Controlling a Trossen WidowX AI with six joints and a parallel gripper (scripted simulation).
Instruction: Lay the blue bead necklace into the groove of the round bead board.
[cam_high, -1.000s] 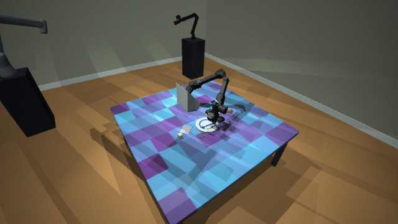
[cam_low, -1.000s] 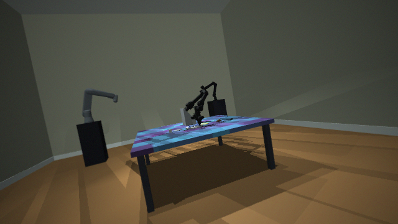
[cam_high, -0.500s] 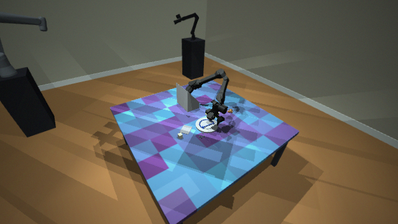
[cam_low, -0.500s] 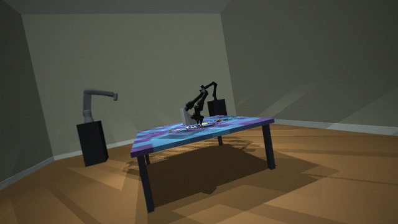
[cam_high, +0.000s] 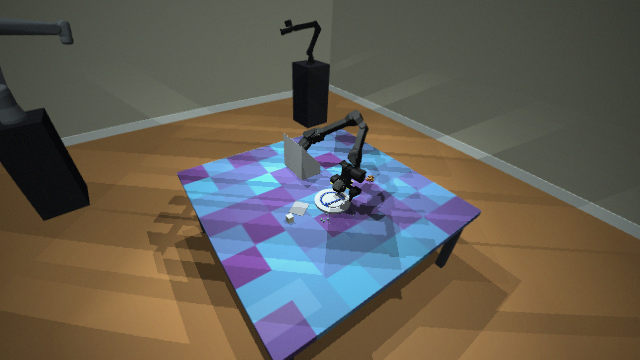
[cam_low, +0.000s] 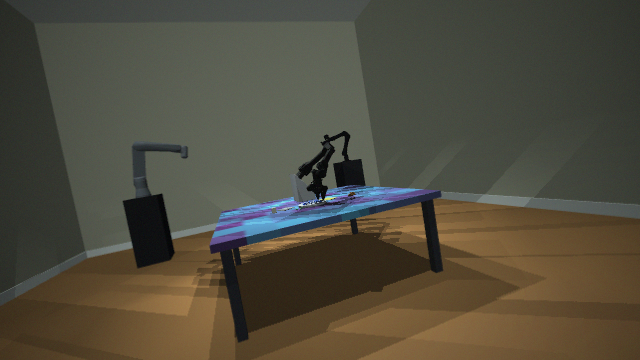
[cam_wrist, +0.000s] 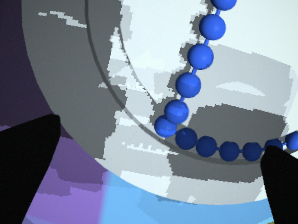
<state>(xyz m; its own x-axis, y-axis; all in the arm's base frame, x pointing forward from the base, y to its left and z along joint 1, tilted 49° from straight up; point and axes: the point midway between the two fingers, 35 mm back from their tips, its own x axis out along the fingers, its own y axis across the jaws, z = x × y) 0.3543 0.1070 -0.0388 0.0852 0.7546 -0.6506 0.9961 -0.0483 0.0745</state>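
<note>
My gripper tip is 3 cm past the round white bead board, 6 cm to the left of it and 1 cm above it. From my gripper tip the other things lie so: cream cube: 4 cm behind, 33 cm to the right; then yellow patch: 13 cm behind, 11 cm to the left, 2 cm below; then flat grey square: 9 cm behind, 24 cm to the right, 2 cm below.
</note>
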